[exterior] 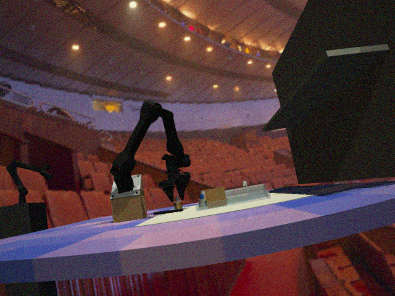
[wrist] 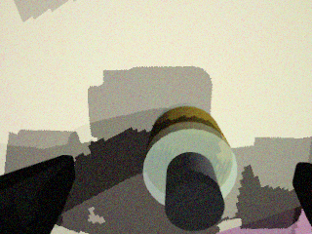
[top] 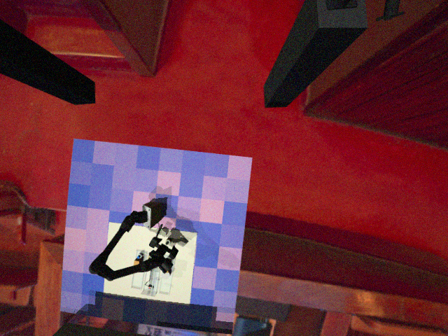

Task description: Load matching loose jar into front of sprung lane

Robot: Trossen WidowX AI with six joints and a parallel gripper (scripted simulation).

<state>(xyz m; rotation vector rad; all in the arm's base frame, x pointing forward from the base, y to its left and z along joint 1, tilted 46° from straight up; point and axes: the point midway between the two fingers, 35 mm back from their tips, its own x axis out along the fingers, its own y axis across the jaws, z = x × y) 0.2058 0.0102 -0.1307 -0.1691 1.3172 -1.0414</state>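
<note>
The cream mat is 170 mm ahead of my gripper tip, 160 mm to the right of it and 40 mm below it. From my gripper tip the other things lie so: clear lane rack: 260 mm ahead, 140 mm to the right, 20 mm below; then thin black rod: 80 mm to the right, 50 mm behind, 40 mm below.
</note>
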